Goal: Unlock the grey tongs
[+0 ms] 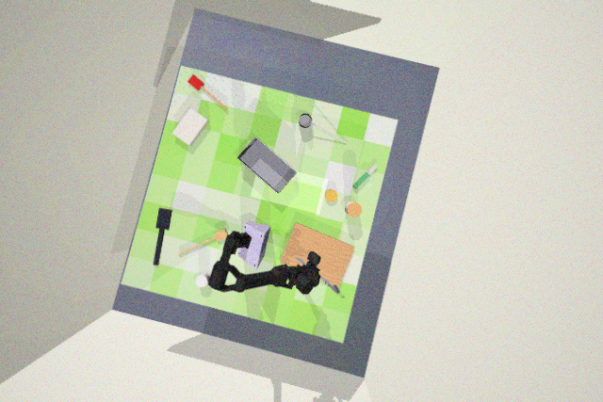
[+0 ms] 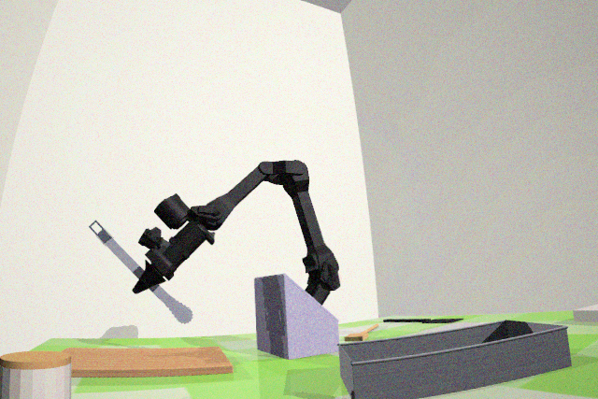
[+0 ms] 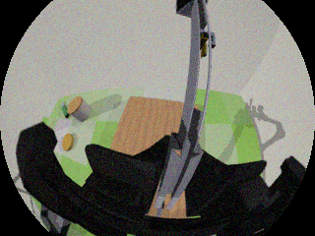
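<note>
The wooden board is 140 mm below my gripper tip, 30 mm ahead of it and 10 mm to the left of it. Also, from my gripper tip: green-handled tool 550 mm ahead, 140 mm below, 110 mm to the right; then white cylinder 570 mm to the left, 310 mm behind, 130 mm below; then grey roasting tin 440 mm to the left, 420 mm ahead, 120 mm below.
</note>
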